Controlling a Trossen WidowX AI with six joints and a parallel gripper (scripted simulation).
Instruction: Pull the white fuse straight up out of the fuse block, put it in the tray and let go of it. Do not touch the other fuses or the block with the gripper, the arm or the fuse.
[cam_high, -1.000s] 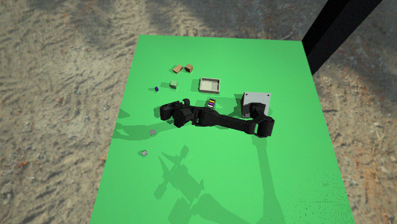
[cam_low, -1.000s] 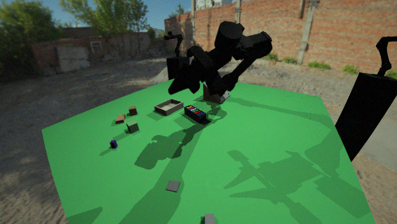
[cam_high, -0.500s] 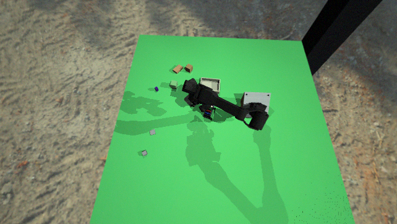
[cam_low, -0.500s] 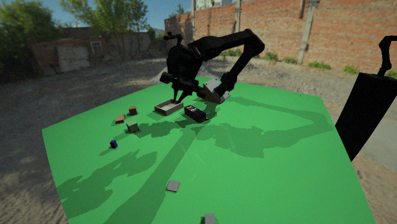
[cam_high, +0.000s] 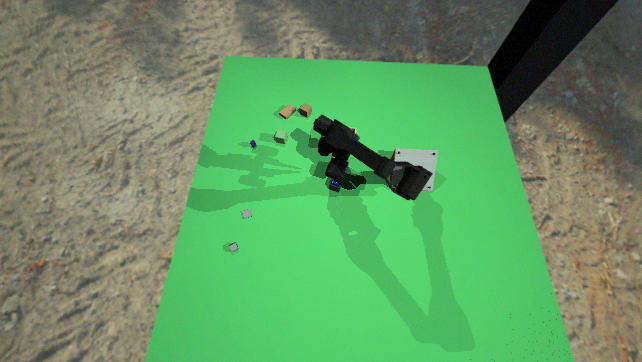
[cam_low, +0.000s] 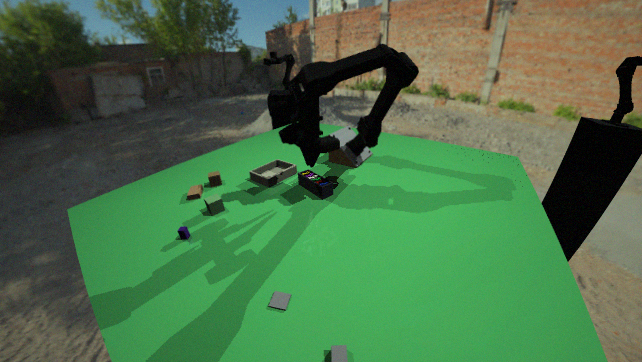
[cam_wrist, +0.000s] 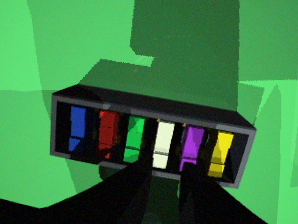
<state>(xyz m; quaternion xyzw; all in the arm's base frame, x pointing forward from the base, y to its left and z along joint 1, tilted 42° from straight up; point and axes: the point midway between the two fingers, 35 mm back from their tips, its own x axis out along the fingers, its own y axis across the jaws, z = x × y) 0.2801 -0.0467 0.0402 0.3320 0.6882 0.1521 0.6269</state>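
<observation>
My gripper tip is 50 mm above the white fuse. The rest, counted from my gripper tip: tray 170 mm to the right, 70 mm below.
</observation>
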